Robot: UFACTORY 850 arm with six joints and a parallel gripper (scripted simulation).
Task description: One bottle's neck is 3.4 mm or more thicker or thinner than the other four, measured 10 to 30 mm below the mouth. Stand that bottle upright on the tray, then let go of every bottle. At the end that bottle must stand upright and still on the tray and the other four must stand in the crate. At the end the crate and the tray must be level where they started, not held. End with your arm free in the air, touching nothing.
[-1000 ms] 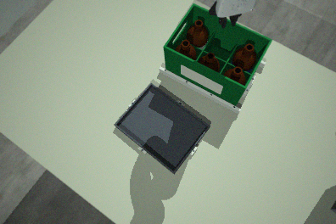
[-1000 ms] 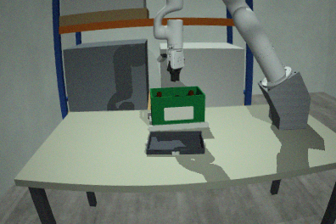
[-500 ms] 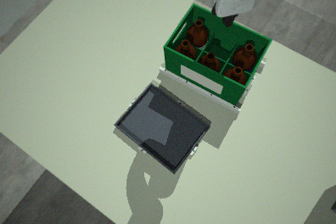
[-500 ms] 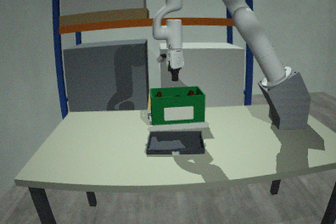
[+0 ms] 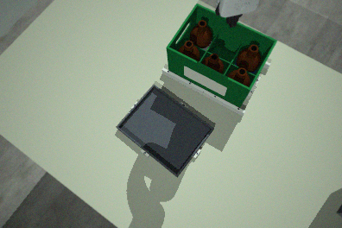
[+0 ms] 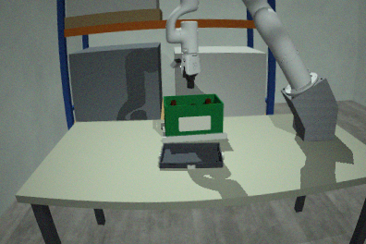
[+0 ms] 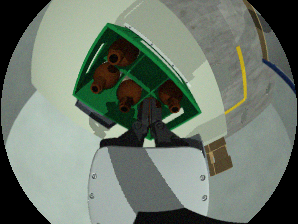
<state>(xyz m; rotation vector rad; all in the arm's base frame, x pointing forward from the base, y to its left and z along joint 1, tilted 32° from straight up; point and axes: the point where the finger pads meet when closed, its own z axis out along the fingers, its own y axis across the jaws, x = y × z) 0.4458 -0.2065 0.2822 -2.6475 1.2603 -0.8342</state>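
The green crate lies 1 cm ahead of my hand, 4 cm to the left of it and 16 cm below it. Also, from my hand: dark grey tray (9 cm ahead, 31 cm to the left, 23 cm below).
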